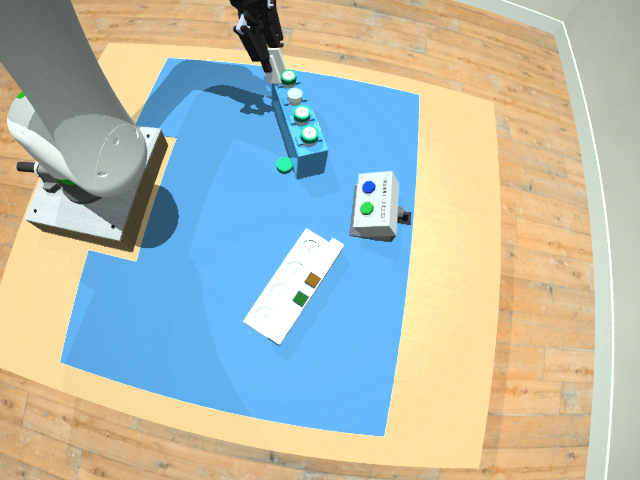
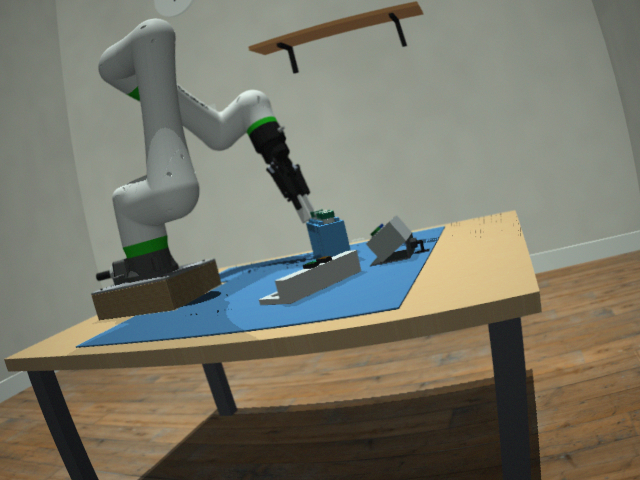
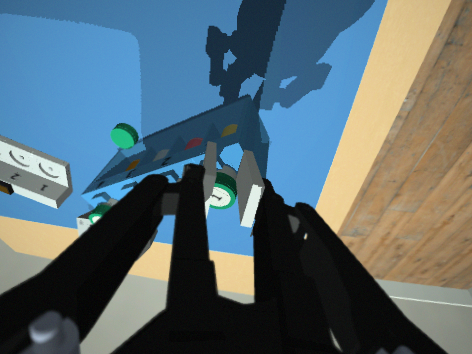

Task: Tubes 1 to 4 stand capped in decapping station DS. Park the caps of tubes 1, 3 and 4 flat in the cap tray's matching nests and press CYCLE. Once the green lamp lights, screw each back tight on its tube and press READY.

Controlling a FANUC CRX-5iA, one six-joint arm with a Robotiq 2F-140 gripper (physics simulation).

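Where they show: gripper, fingertip midpoint: (image 1: 278, 78) (image 2: 310, 220) (image 3: 226, 162); arm's base, link origin: (image 2: 153, 275).
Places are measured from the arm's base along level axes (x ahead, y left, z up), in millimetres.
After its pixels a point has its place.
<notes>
My gripper (image 1: 277, 77) @(x 371, y 257, z 31 mm) (image 2: 308, 211) @(x 371, y 257, z 31 mm) (image 3: 226, 162) @(x 371, y 257, z 31 mm) is shut on the tube 1 cap (image 1: 288, 76) @(x 394, y 247, z 52 mm) (image 3: 222, 195) @(x 391, y 256, z 52 mm), which is green with a white top and sits at the far end of the blue decapping station DS (image 1: 311, 163) @(x 467, y 78, z -14 mm) (image 2: 329, 238) @(x 458, y 74, z -7 mm) (image 3: 240, 112) @(x 372, y 256, z -65 mm). The tube 2 position (image 1: 294, 95) @(x 414, y 197, z 50 mm) shows a pale top without a green ring. The tube 3 cap (image 1: 301, 113) @(x 435, y 150, z 53 mm) and tube 4 cap (image 1: 309, 134) @(x 457, y 103, z 52 mm) are on the station. The white cap tray (image 1: 279, 330) @(x 450, y -251, z -24 mm) (image 2: 317, 280) @(x 489, y -201, z -49 mm) (image 3: 59, 191) @(x 522, y -73, z -44 mm) has empty nests. The control box (image 1: 374, 222) @(x 598, y -36, z 1 mm) (image 2: 388, 242) @(x 610, y -43, z -27 mm) carries a blue button (image 1: 368, 187) @(x 582, y 34, z 1 mm) and a green button (image 1: 366, 208) @(x 581, y -10, z 1 mm).
A loose green cap (image 1: 284, 164) @(x 411, y 90, z -55 mm) (image 3: 124, 135) @(x 405, y 98, z -55 mm) lies on the blue mat (image 1: 232, 206) @(x 319, y -13, z -69 mm) beside the near end of the station. An amber square (image 1: 312, 280) @(x 497, y -155, z -16 mm) and a dark green square (image 1: 300, 298) @(x 480, y -190, z -16 mm) are on the tray. The robot base (image 1: 124, 227) @(x 122, y -110, z 2 mm) (image 2: 170, 294) @(x 120, y -134, z -36 mm) stands at the left.
</notes>
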